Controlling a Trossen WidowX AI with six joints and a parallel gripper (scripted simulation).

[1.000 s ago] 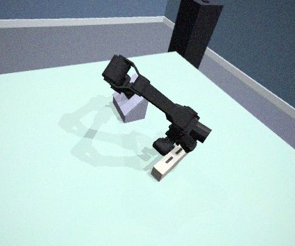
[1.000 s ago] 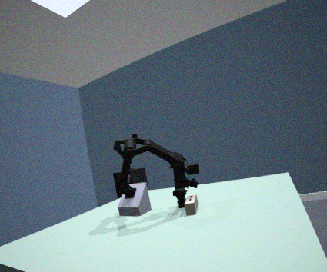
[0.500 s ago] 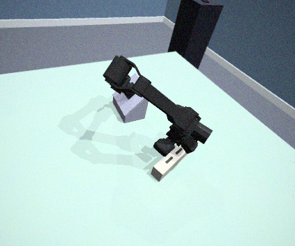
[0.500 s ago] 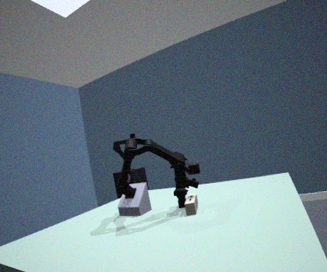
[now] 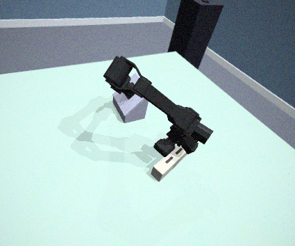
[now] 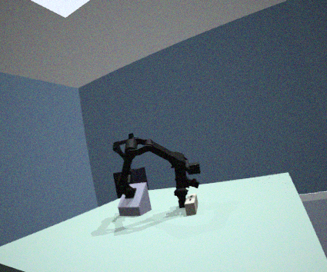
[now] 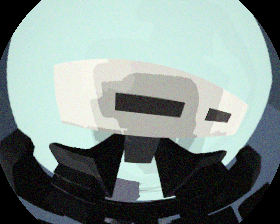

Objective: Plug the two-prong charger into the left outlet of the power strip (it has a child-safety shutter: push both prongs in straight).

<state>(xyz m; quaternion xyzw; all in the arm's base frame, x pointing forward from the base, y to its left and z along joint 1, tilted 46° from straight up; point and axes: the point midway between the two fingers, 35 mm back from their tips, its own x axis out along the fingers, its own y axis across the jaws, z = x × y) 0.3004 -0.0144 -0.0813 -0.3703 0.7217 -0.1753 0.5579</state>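
Now: gripper tip 2 cm short of the dark charger, 1 cm to the right of it and 1 cm below it.
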